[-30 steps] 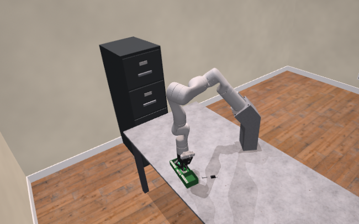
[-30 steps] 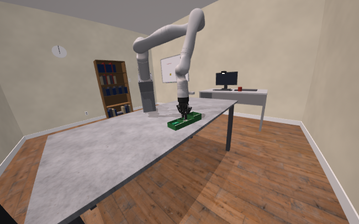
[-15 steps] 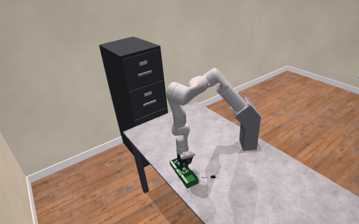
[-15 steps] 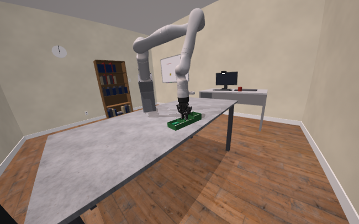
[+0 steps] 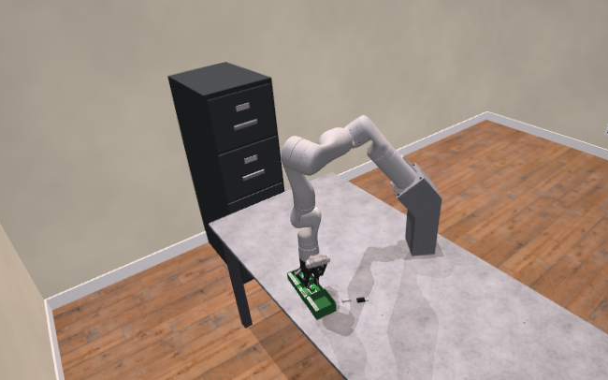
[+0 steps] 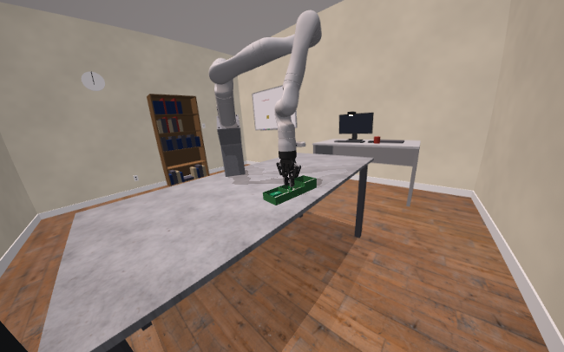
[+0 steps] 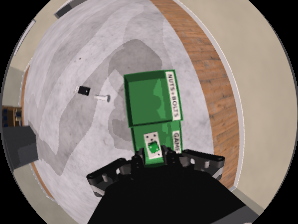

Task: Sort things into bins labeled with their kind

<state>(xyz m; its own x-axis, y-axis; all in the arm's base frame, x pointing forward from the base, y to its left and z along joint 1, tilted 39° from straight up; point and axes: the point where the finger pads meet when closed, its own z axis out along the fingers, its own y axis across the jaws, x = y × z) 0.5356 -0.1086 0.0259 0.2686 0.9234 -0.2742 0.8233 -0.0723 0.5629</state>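
Now: hand 3 cm above the small green cube. From my hand the other things lie so: white piece 4 cm below; grey pin 5 cm behind, 13 cm to the left, 5 cm below; green bin row 1 cm ahead, 3 cm below.
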